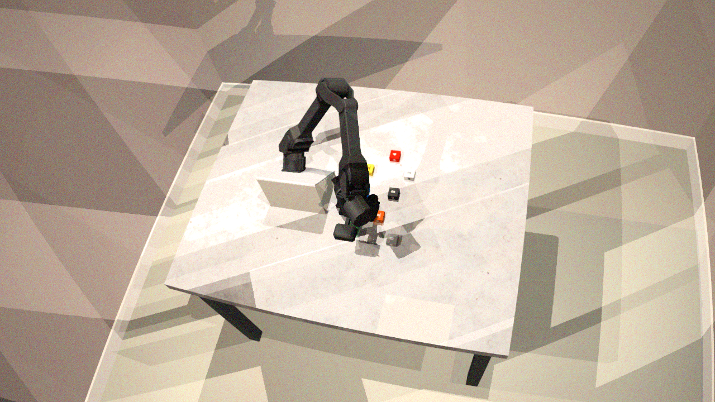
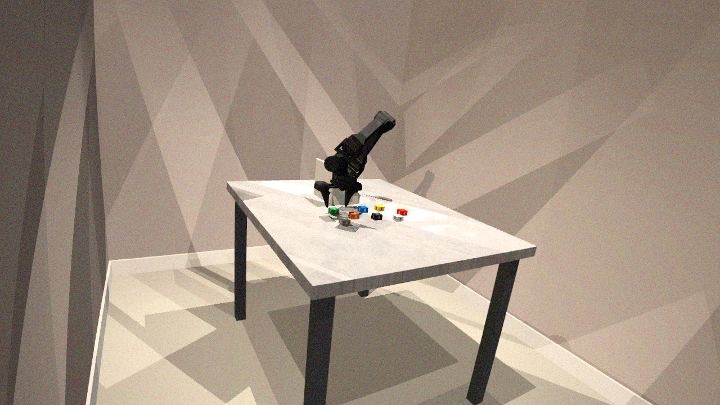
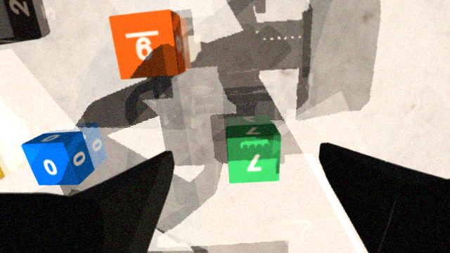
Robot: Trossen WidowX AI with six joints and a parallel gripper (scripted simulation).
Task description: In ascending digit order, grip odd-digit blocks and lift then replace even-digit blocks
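The green 7 block is 2 cm below my gripper tip and 1 cm behind it. Also, from my gripper tip: blue 0 block (13 cm to the left, 2 cm below); grey 8 block (12 cm ahead, 3 cm to the right, 2 cm below); orange block (6 cm ahead, 4 cm to the left, 2 cm below).
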